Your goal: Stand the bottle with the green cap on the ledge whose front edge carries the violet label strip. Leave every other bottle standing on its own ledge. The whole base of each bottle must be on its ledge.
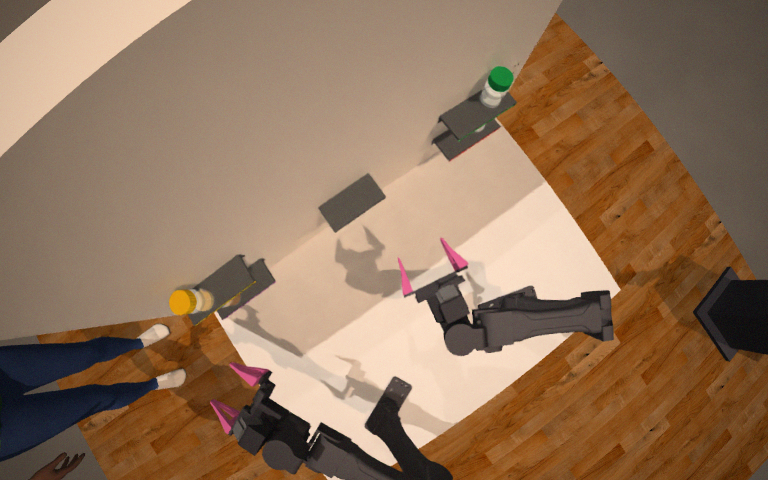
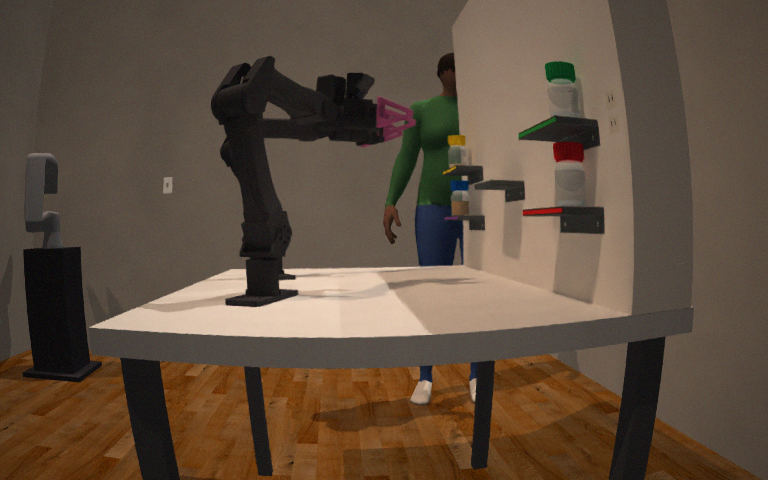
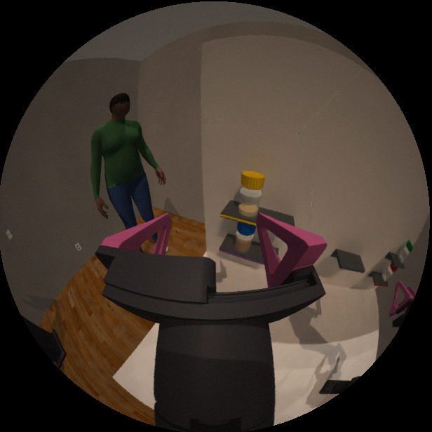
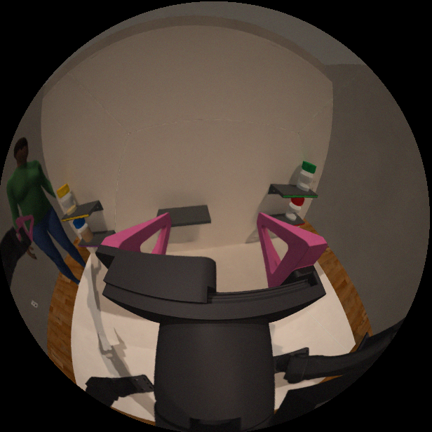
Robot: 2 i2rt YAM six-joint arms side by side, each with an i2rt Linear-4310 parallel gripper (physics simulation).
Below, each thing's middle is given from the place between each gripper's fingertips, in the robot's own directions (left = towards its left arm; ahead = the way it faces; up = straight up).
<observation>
I see the bare ledge (image 1: 362, 195) 200 mm ahead of my right hand, 40 mm to the left of it and 140 mm below it. The rest, counted from my right hand: green-capped bottle (image 2: 563, 98) 170 mm ahead, 400 mm to the right, 10 mm below; green-strip ledge (image 1: 467, 116) 170 mm ahead, 360 mm to the right, 70 mm below; red-strip ledge (image 1: 450, 147) 170 mm ahead, 360 mm to the right, 210 mm below.
I see my left gripper 19 cm short of the yellow-capped bottle (image 1: 191, 301), 3 cm to the left of it and 5 cm above it. Also, from my left hand: violet-strip ledge (image 1: 263, 277): 19 cm ahead, 6 cm to the right, 25 cm below; then bare ledge: 16 cm ahead, 46 cm to the right, 18 cm below; then yellow-strip ledge (image 1: 230, 279): 19 cm ahead, 6 cm to the right, 11 cm below.
</observation>
